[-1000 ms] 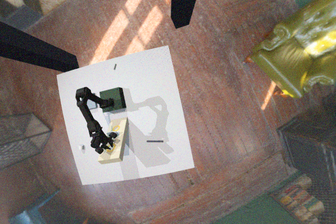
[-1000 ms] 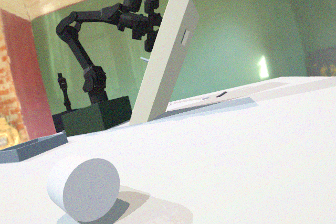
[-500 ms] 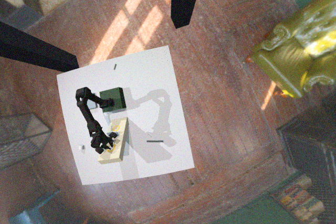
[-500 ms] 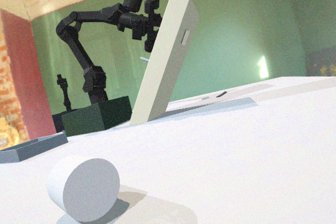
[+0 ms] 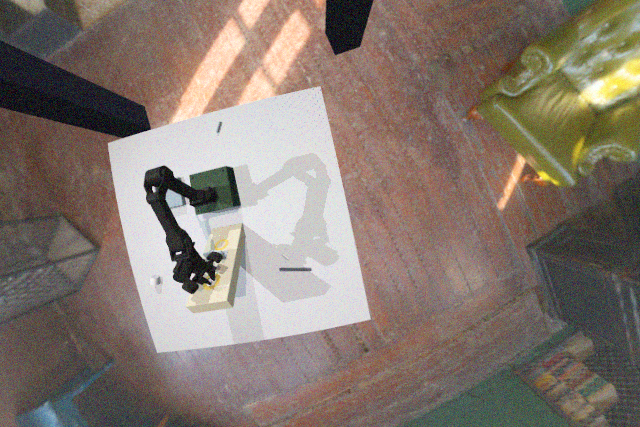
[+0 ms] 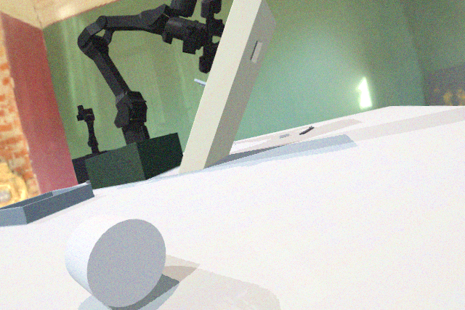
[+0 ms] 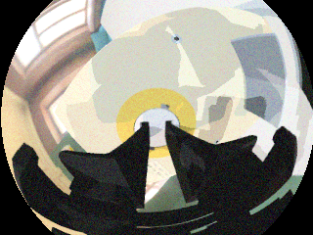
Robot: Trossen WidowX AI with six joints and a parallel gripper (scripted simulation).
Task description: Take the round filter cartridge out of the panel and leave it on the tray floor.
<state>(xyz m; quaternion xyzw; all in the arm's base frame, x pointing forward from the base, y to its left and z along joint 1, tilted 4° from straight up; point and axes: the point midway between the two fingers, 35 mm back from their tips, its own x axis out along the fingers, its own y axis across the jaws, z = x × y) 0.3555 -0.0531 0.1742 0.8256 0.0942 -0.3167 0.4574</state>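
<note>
My gripper tip is now 10 mm short of the round cartridge and 10 mm above it. Also, from my gripper tip: grey-blue tray (480 mm behind, 260 mm below, 210 mm to the right).
</note>
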